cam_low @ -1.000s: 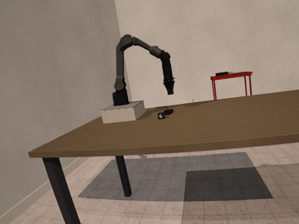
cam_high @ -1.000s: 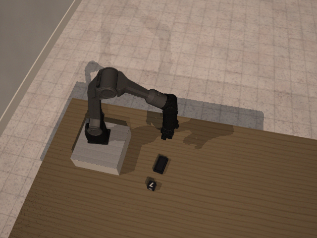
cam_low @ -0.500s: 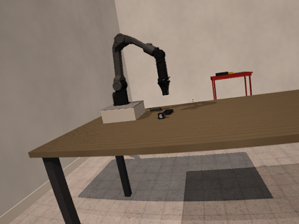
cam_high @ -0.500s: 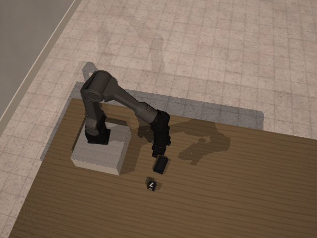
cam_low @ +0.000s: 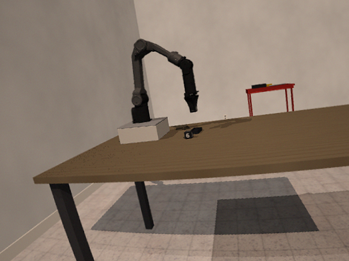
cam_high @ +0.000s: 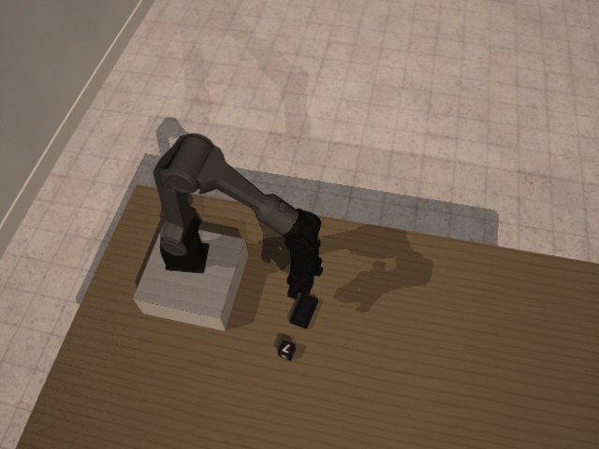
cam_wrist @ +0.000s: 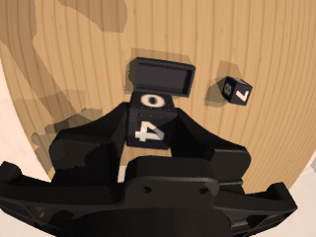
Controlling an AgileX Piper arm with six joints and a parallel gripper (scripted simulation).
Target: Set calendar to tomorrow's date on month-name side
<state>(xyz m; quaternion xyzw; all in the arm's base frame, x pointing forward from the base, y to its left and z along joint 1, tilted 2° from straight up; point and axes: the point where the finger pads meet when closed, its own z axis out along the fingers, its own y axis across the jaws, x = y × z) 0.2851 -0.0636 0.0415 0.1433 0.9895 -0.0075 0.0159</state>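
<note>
My gripper is now 2 cm to the left of the tray and 11 cm above it. The rest, counted from my hand: black number cube (3 cm behind, 13 cm to the right, 10 cm below).
</note>
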